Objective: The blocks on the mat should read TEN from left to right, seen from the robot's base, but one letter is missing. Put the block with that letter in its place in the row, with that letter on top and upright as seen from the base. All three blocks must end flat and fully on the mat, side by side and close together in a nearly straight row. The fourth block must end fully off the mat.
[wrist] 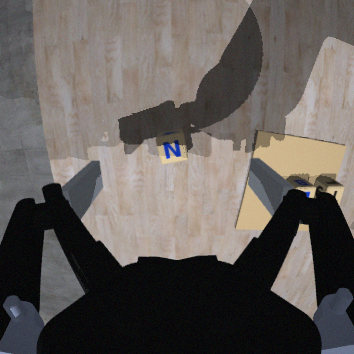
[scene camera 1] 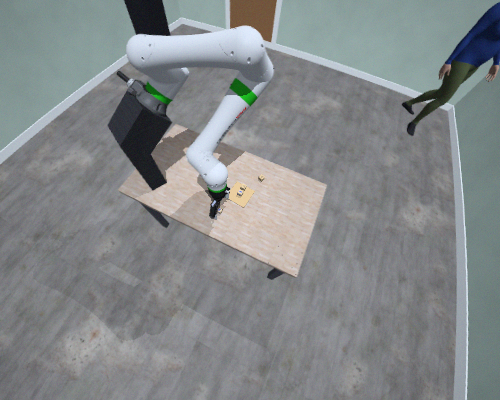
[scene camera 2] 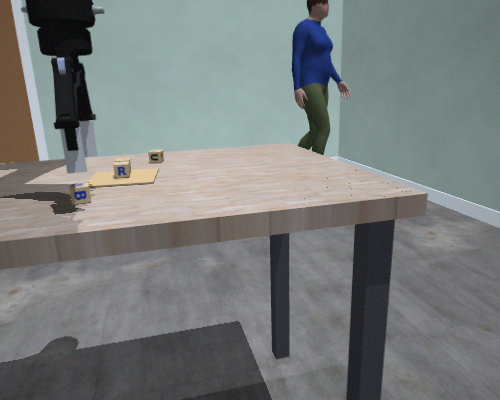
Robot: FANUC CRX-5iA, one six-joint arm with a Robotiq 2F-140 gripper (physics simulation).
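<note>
The block with a blue N on top (scene camera 1: 220, 211) (scene camera 2: 80, 194) (wrist: 172, 150) lies off the mat; a blue B shows on its side in scene camera 2. My gripper (scene camera 1: 216, 216) (scene camera 2: 82, 162) (wrist: 175, 172) is wide open and empty, above the table by the N block, which shows between and beyond the fingertips in the wrist view. On the mat (scene camera 1: 245, 202) (scene camera 2: 145, 177) (wrist: 300, 150) stand the E block (scene camera 1: 240, 193) (scene camera 2: 121, 170) (wrist: 301, 184) and the T block (scene camera 1: 243, 187) (wrist: 330, 184), close together. In the wrist view a finger partly covers them.
The fourth block (scene camera 1: 261, 178) (scene camera 2: 156, 156) sits on the table beyond the mat, off it, its top letter unreadable. The wooden table (scene camera 1: 280, 215) (scene camera 2: 280, 185) has its edge near the N block's side. A person (scene camera 1: 470, 55) (scene camera 2: 313, 60) stands beyond the table.
</note>
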